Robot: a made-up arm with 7 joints. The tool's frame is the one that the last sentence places.
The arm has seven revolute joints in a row. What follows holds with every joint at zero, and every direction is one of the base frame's. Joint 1 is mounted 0.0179 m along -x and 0.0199 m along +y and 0.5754 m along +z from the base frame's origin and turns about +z. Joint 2 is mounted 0.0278 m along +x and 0.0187 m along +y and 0.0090 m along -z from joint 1 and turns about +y. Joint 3 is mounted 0.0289 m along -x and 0.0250 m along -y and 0.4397 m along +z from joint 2 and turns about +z. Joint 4 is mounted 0.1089 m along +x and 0.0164 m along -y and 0.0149 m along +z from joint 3 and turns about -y. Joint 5 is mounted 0.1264 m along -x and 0.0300 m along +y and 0.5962 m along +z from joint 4 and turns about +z. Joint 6 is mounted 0.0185 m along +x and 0.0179 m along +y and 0.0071 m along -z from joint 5 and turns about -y. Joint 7 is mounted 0.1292 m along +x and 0.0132 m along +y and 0.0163 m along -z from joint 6 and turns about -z. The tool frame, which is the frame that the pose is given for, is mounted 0.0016 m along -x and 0.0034 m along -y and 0.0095 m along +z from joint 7; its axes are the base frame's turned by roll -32.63, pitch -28.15 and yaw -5.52 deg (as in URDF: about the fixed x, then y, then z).
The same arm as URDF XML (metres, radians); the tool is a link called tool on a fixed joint. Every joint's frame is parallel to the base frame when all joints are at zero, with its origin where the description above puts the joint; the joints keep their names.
<robot name="arm">
  <link name="base"/>
  <link name="link1"/>
  <link name="link2"/>
  <link name="link3"/>
  <link name="link4"/>
  <link name="link5"/>
  <link name="link6"/>
  <link name="link7"/>
  <link name="tool"/>
  <joint name="joint 1" type="continuous">
    <parent link="base"/>
    <child link="link1"/>
    <origin xyz="-0.0179 0.0199 0.5754" rpy="0 0 0"/>
    <axis xyz="0 0 1"/>
  </joint>
  <joint name="joint 2" type="continuous">
    <parent link="link1"/>
    <child link="link2"/>
    <origin xyz="0.0278 0.0187 -0.009" rpy="0 0 0"/>
    <axis xyz="0 1 0"/>
  </joint>
  <joint name="joint 3" type="continuous">
    <parent link="link2"/>
    <child link="link3"/>
    <origin xyz="-0.0289 -0.025 0.4397" rpy="0 0 0"/>
    <axis xyz="0 0 1"/>
  </joint>
  <joint name="joint 4" type="continuous">
    <parent link="link3"/>
    <child link="link4"/>
    <origin xyz="0.1089 -0.0164 0.0149" rpy="0 0 0"/>
    <axis xyz="0 -1 0"/>
  </joint>
  <joint name="joint 5" type="continuous">
    <parent link="link4"/>
    <child link="link5"/>
    <origin xyz="-0.1264 0.03 0.5962" rpy="0 0 0"/>
    <axis xyz="0 0 1"/>
  </joint>
  <joint name="joint 6" type="continuous">
    <parent link="link5"/>
    <child link="link6"/>
    <origin xyz="0.0185 0.0179 -0.0071" rpy="0 0 0"/>
    <axis xyz="0 -1 0"/>
  </joint>
  <joint name="joint 7" type="continuous">
    <parent link="link6"/>
    <child link="link7"/>
    <origin xyz="0.1292 0.0132 -0.0163" rpy="0 0 0"/>
    <axis xyz="0 0 -1"/>
  </joint>
  <joint name="tool_fixed" type="fixed">
    <parent link="link7"/>
    <child link="tool"/>
    <origin xyz="-0.0016 -0.0034 0.0095" rpy="-0.5695 -0.4913 -0.0963"/>
  </joint>
</robot>

